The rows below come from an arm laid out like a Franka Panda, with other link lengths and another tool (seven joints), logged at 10 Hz.
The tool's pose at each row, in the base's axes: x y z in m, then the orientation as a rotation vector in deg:
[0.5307, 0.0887, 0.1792, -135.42, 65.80, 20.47]
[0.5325, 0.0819, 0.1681, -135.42, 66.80, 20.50]
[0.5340, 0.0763, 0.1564, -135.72, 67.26, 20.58]
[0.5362, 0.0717, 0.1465, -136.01, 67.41, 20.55]
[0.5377, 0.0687, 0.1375, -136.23, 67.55, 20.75]
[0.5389, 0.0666, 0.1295, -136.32, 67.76, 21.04]
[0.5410, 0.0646, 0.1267, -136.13, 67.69, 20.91]
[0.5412, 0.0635, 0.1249, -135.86, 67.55, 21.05]
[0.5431, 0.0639, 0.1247, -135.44, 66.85, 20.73]
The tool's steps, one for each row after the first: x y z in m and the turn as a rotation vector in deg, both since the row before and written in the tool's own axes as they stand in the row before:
[0.0104, 0.0056, 0.0058, -0.24, 0.31, 0.69]
[0.0097, 0.0053, 0.0070, -0.39, 0.23, 0.26]
[0.0087, 0.0036, 0.0060, -0.26, 0.19, 0.03]
[0.0068, 0.0030, 0.0061, -0.30, 0.02, 0.08]
[0.0055, 0.0024, 0.0058, -0.24, -0.06, 0.18]
[0.0038, 0.0002, 0.0013, 0.23, -0.03, -0.03]
[0.0016, 0.0009, 0.0010, 0.20, -0.24, -0.01]
[0.0009, -0.0017, 0.0003, 0.64, -0.22, -0.45]

